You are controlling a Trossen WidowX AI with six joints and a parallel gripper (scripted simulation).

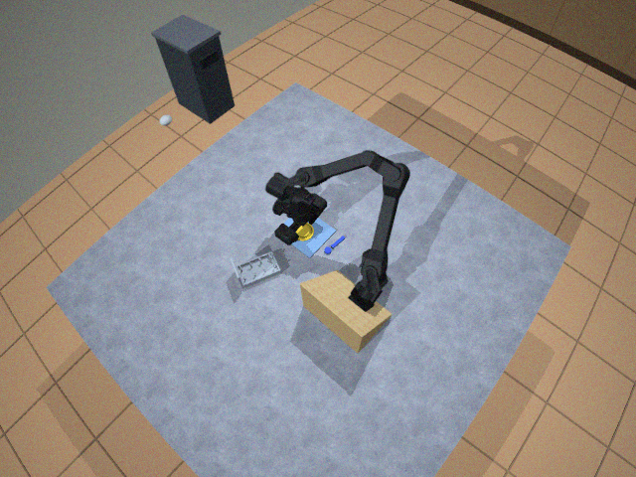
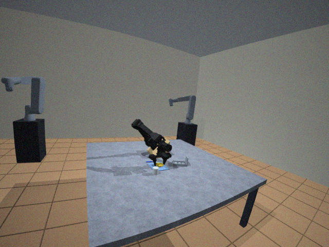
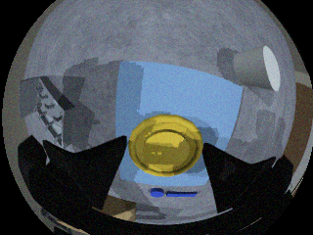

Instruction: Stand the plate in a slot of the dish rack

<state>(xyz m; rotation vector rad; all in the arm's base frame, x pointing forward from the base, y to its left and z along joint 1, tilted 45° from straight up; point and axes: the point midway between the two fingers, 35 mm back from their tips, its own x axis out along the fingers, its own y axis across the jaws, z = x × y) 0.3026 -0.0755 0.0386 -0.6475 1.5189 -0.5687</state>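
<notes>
My gripper tip is 1 cm to the left of the light blue mat and 1 cm above it. Round my gripper tip: blue spoon (10 cm behind, 3 cm to the right, 1 cm below); then white cup (10 cm ahead, 8 cm to the right, 2 cm above); then yellow plate (1 cm above).
</notes>
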